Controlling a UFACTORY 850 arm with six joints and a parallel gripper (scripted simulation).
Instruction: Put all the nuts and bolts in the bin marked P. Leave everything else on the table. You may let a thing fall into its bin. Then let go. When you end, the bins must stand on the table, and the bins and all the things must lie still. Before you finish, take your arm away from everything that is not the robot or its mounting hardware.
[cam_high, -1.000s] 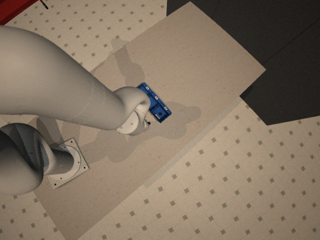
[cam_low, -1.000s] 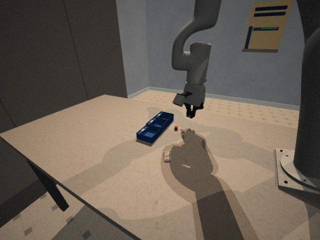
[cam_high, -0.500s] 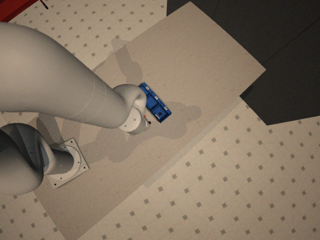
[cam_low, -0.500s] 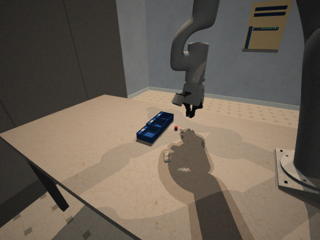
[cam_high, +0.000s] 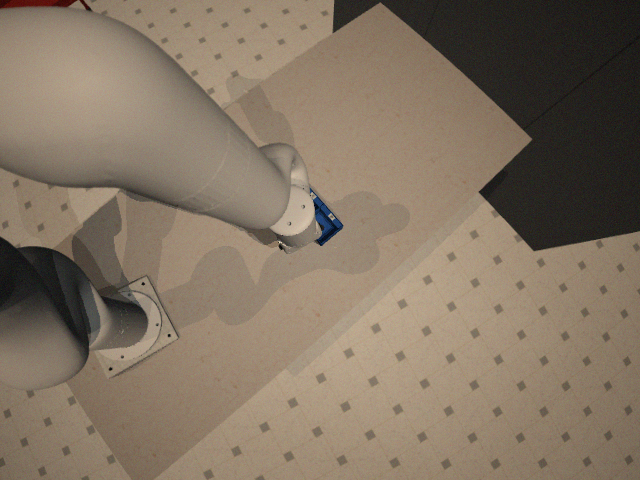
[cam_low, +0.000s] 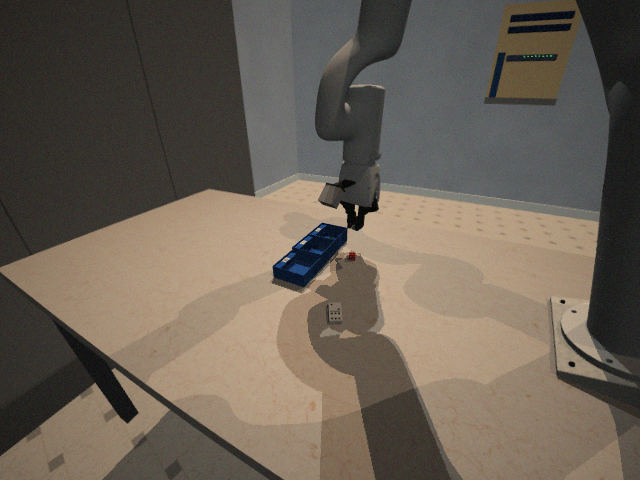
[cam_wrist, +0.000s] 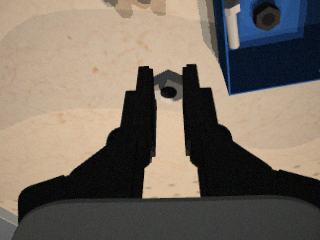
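My hand is 70 mm short of the black nut, 10 mm to the left of it and 70 mm above it. The rest, counted from my hand: grey nut 20 mm below; then red die 10 mm behind, 60 mm to the left, 80 mm below; then grey bolt 50 mm ahead, 70 mm below.
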